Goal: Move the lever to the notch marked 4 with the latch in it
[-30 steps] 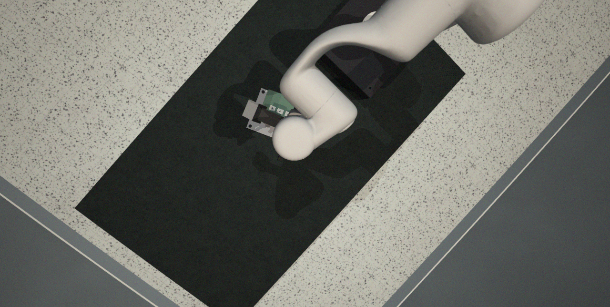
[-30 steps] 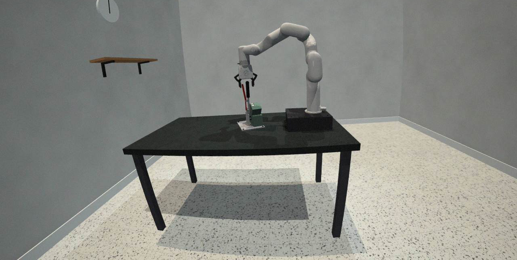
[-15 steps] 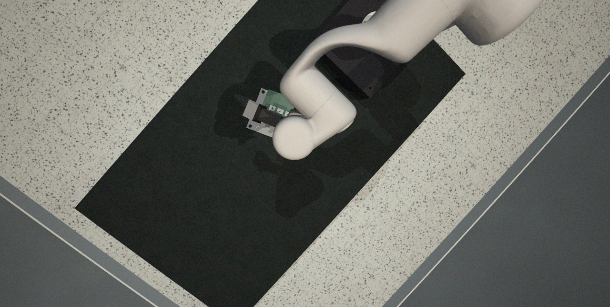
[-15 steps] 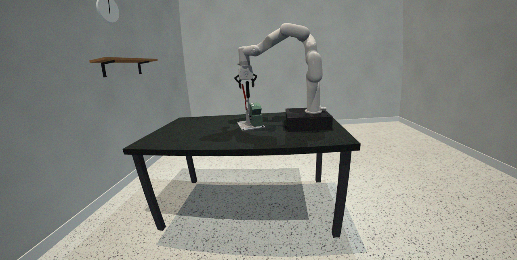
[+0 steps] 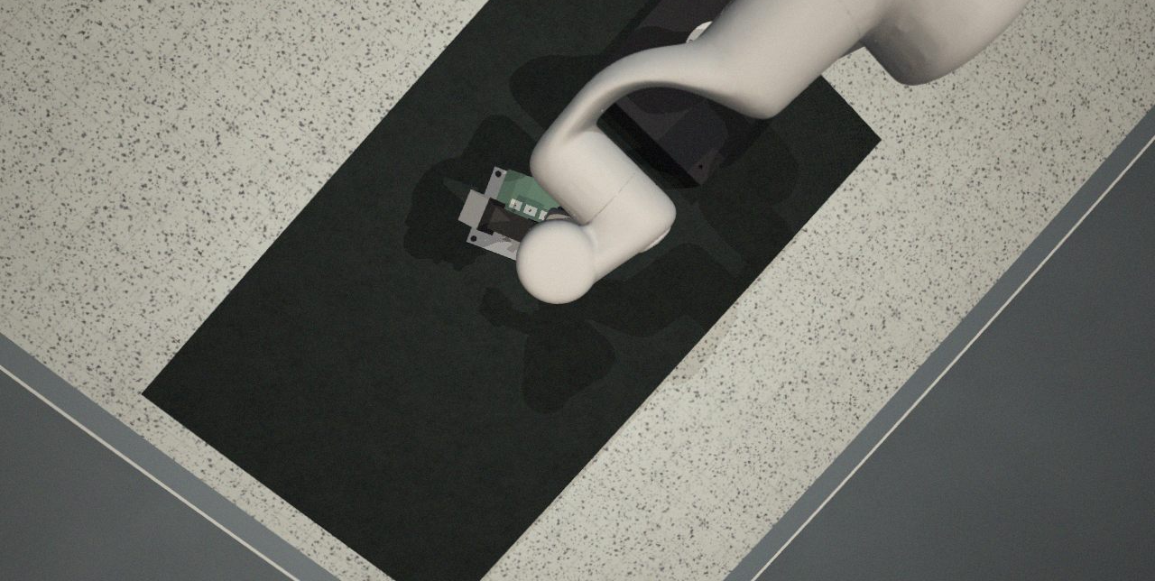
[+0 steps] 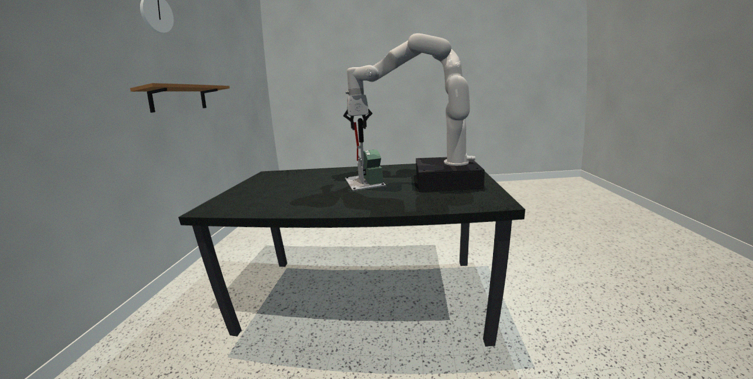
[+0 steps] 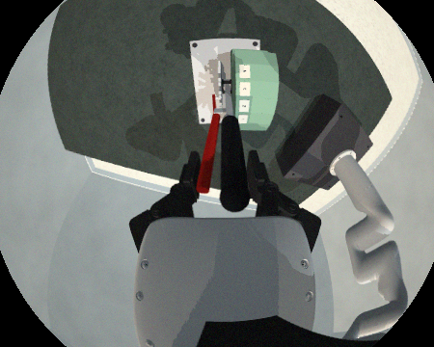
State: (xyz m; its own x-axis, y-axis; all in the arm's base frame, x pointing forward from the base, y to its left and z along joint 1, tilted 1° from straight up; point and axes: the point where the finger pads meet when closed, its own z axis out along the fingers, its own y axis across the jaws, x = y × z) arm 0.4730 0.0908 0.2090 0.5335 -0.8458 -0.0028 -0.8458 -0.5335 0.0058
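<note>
Right now my hand is 11 cm above the red bar, 2 cm short of it and 1 cm to the left of it.
</note>
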